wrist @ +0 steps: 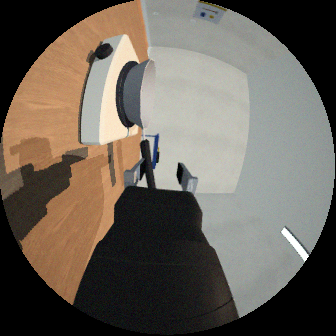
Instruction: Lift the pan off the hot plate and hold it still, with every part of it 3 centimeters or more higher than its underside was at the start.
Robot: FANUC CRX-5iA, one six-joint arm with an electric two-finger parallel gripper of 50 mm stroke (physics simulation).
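Places are measured from the arm's base along level axes (x left, y down, z back), in centimetres.
Where they show: gripper, fingertip midpoint: (pixel 161 166).
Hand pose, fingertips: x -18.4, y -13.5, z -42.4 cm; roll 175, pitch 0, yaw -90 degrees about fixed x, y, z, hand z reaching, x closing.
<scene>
After its pixels a point has its place.
The grey pan (pixel 134 97) {y -7.4, x -7.2, z -45.6 cm} sits on the dark round heating disc of the cream and grey hot plate (pixel 109 107) {y -3.6, x -9.3, z -43.7 cm}, at the upper left of the wrist view. The scene appears turned sideways, with the pan's open side facing right. The pan's dark handle (pixel 148 162) {y -10.3, x -21.7, z -52.6 cm} runs down from the pan towards the gripper body. My gripper (pixel 161 166) {y -13.5, x -18.4, z -42.4 cm} is open. The handle lies between its two fingers, close to the left finger, and the right finger stands clear of it. Whether the left finger touches the handle cannot be told. The handle's far end is hidden by the gripper body.
The wooden table top (pixel 50 95) {y 2.6, x -7.3, z -35.1 cm} fills the left side, with dark shadows at its lower left. A black knob (pixel 103 50) {y -1.5, x 1.4, z -40.2 cm} is on the hot plate's side. A blue cart (pixel 157 150) shows behind the handle. Grey walls and floor lie to the right, with a light strip (pixel 295 243).
</scene>
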